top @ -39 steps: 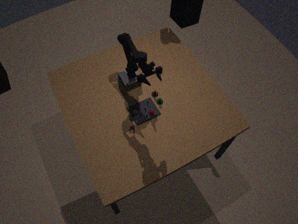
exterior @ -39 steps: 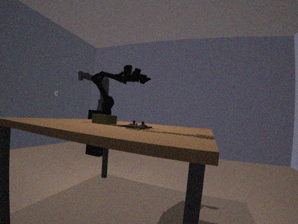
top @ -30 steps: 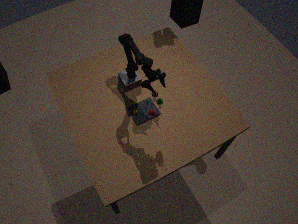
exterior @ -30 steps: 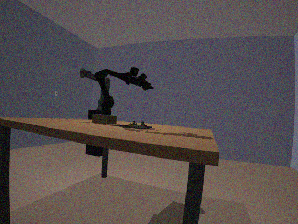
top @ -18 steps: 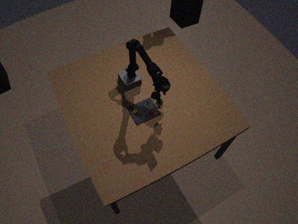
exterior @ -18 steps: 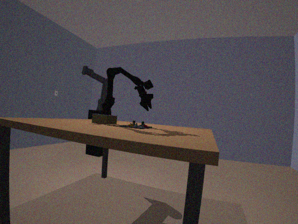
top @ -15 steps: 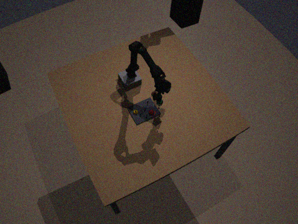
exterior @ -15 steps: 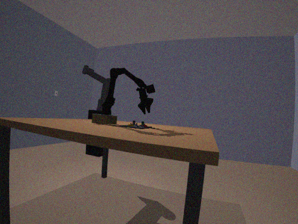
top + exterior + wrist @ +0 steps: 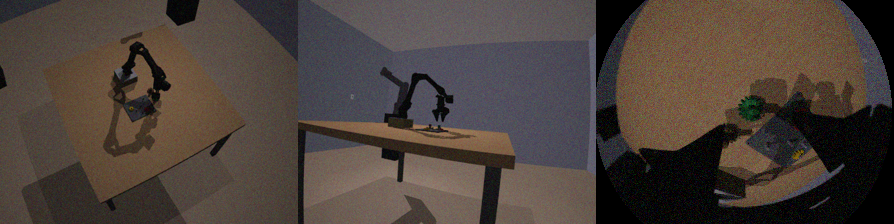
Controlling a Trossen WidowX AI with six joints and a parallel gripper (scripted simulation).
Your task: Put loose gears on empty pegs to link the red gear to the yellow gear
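Right now the green gear is 50 mm below my gripper tip. From my gripper tip the other things lie so: brown gear: 80 mm behind, 50 mm below; yellow gear: 10 mm behind, 220 mm to the right, 50 mm below.
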